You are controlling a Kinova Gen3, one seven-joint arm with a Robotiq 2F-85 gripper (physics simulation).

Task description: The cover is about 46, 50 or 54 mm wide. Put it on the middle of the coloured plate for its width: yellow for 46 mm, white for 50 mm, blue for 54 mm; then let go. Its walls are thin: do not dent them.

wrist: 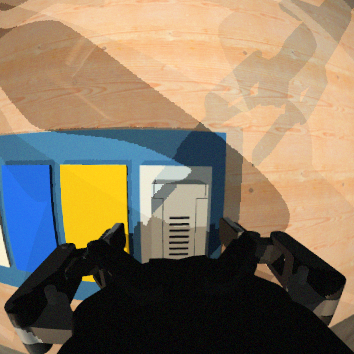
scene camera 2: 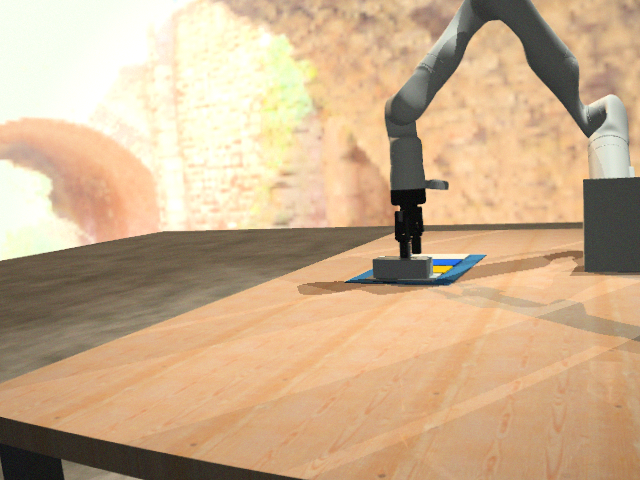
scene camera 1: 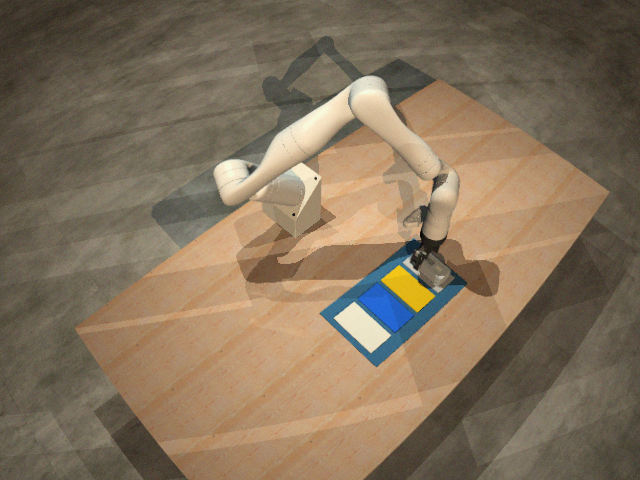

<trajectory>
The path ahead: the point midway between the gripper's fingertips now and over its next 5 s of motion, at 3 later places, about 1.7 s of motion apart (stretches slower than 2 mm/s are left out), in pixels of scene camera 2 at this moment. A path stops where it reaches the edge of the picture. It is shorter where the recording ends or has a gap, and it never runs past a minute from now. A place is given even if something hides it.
The gripper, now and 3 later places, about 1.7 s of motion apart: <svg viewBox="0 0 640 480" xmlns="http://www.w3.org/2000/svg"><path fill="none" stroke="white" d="M411 257L410 274L411 275L411 274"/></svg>
</trajectory>
